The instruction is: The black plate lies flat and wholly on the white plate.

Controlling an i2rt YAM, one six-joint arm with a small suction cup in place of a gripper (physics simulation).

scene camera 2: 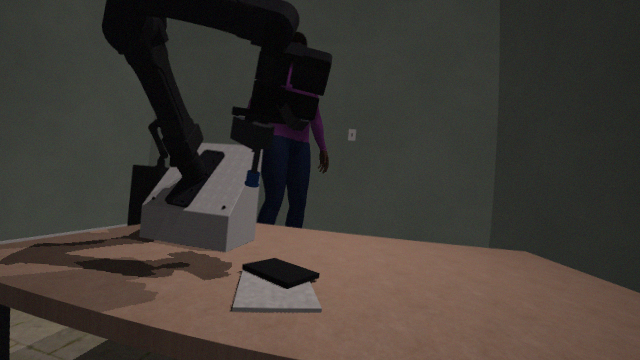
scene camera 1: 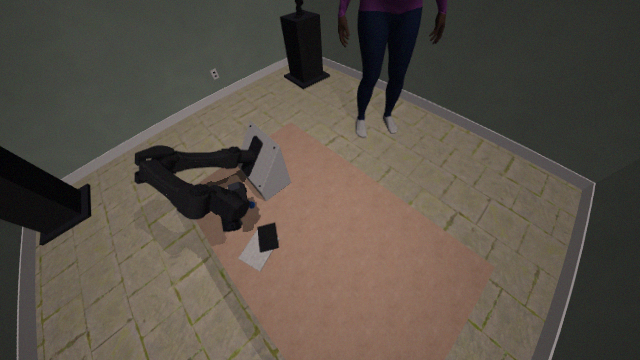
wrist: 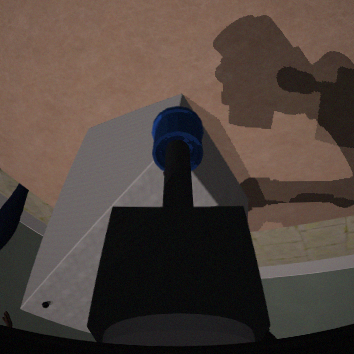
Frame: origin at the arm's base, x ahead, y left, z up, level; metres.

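Seen in the pictures: hand at its tool point: (scene camera 2: 251,184) (scene camera 1: 251,204) (wrist: 177,129); arm's base at its link origin: (scene camera 2: 197,177) (scene camera 1: 252,156).
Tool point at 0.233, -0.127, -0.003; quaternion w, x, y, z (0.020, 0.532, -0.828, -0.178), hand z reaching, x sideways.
Note:
Offsets run from my tool point to a thing's top centre, as dx, dy, dz. Level surfaces: height alone.
The black plate @(+0.087, -0.025, -0.150) (scene camera 1: 268,237) (scene camera 2: 280,272) lies partly on the white plate @(+0.103, -0.083, -0.159) (scene camera 1: 255,255) (scene camera 2: 276,298). It is turned relative to the white plate and sticks out past its far end and one side. It looks about level; whether it tips slightly is hard to tell. The near part of the white plate shows uncovered. My gripper, a blue suction cup (scene camera 1: 252,204) (scene camera 2: 252,179) (wrist: 178,122), is open with nothing on it. It hangs above the table between the arm's base and the plates, apart from both plates. Neither plate shows in the wrist view.
The grey wedge-shaped base (scene camera 1: 274,172) (scene camera 2: 240,230) (wrist: 95,165) stands on the table @(dz -0.165) (scene camera 1: 360,260) (scene camera 2: 425,300), beyond the plates. The arm's shadow falls on the table near the base. A person (scene camera 1: 390,55) (scene camera 2: 285,175) stands behind the table.

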